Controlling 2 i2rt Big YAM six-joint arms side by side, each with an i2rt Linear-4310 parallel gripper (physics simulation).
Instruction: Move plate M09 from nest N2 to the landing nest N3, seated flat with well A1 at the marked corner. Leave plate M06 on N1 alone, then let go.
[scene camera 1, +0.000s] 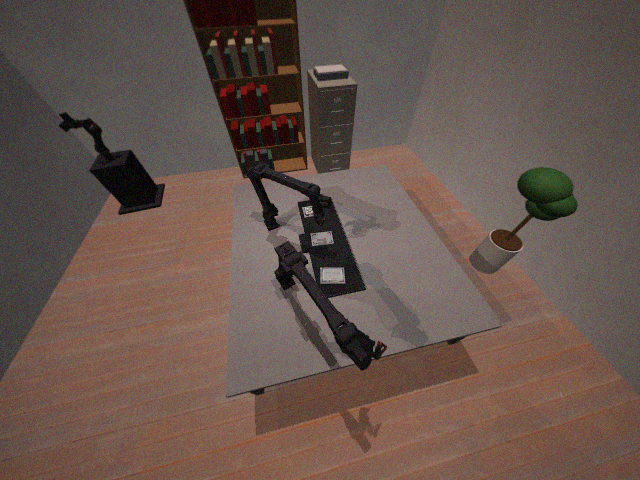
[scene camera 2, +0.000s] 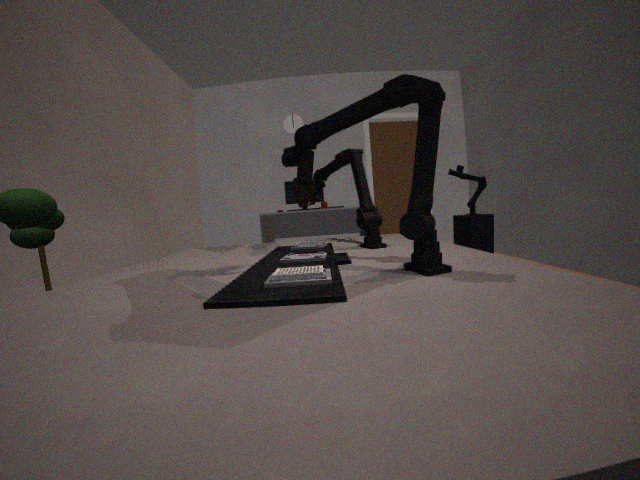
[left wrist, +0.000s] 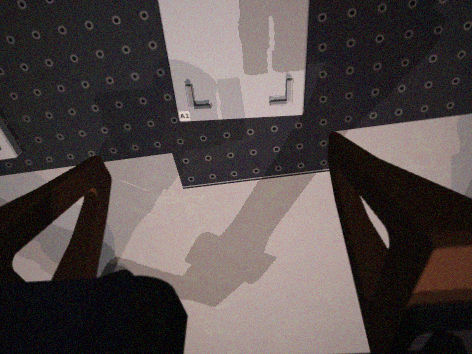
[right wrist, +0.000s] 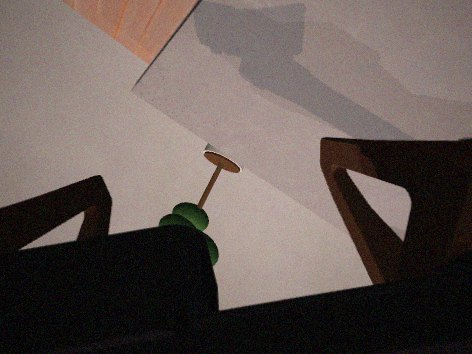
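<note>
The dark perforated board (scene camera 1: 345, 253) (scene camera 2: 248, 293) (left wrist: 112, 90) carries three pale stations. The middle nest (scene camera 1: 321, 238) (scene camera 2: 305, 256) (left wrist: 220, 45) holds no plate; its corner brackets and an A1 label show in the left wrist view. A plate with wells (scene camera 1: 308, 210) (scene camera 2: 298, 271) sits at the board's top end in scene camera 1. A pale plate-like piece (scene camera 1: 332, 275) (scene camera 2: 310, 244) lies at the other end. The labels M06, M09 and nest numbers are unreadable. My left gripper (scene camera 1: 321, 222) (scene camera 2: 306, 200) (left wrist: 213, 156) is open and empty above the board. My right gripper (scene camera 1: 381, 349) (right wrist: 214, 169) is open and empty, far from the board near the table's front edge.
The board lies on the grey table (scene camera 1: 413, 268) beside both arm bases. A small dark tab (scene camera 1: 305, 242) (scene camera 2: 342, 258) juts from its side near the middle nest. A potted plant (scene camera 1: 488, 253), a bookshelf (scene camera 1: 302, 98) and a filing cabinet (scene camera 1: 330, 124) stand off the table.
</note>
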